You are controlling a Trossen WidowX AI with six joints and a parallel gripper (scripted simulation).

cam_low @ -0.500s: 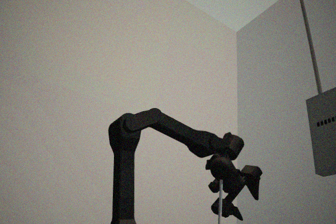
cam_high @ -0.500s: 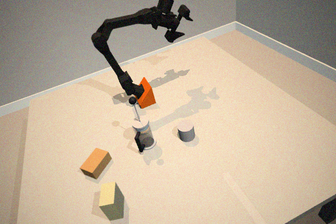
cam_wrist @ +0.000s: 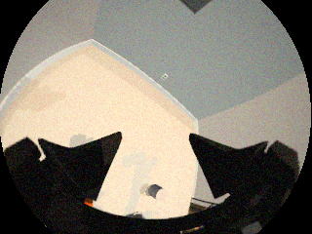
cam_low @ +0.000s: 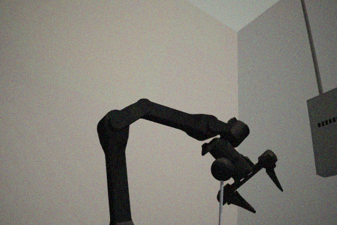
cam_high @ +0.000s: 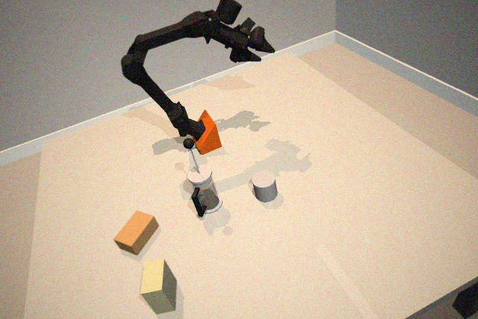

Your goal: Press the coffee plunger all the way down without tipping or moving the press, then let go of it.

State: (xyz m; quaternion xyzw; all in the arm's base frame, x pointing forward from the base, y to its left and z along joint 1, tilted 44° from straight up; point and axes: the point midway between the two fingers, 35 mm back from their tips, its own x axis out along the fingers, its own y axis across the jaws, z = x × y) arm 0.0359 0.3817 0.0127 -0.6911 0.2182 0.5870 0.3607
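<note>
The coffee press is 36 cm to the right of my gripper tip, 27 cm ahead of it and 18 cm below it. Round my gripper tip: orange block: 58 cm to the right, 29 cm below, 28 cm ahead; grey cylinder: 30 cm ahead, 28 cm below, 17 cm to the right.
</note>
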